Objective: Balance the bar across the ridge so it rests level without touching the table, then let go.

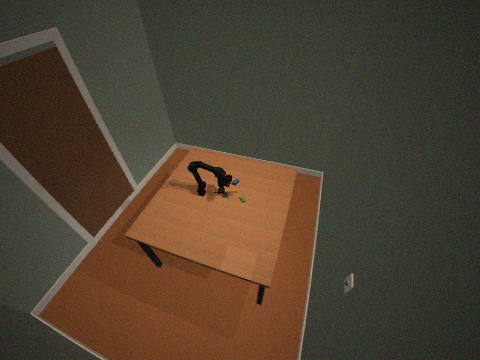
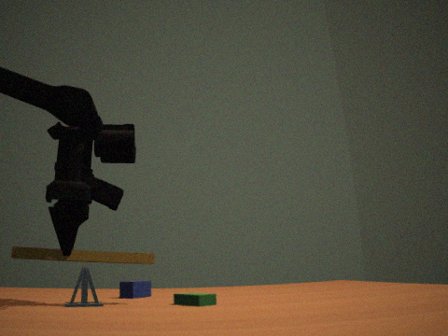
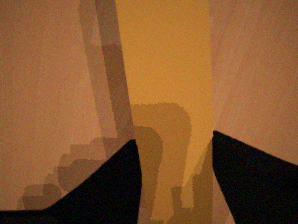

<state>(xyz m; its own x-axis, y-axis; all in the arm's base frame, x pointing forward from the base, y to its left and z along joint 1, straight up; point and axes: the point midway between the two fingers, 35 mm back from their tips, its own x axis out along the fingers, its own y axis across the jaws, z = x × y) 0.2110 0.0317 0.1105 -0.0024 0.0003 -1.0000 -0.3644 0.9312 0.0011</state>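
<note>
My gripper tip is 3 cm short of the yellow bar and 1 cm to the right of it. Round my gripper tip: blue block 20 cm to the left, 6 cm below, 6 cm ahead; then green block 20 cm ahead, 7 cm below, 2 cm to the left.
</note>
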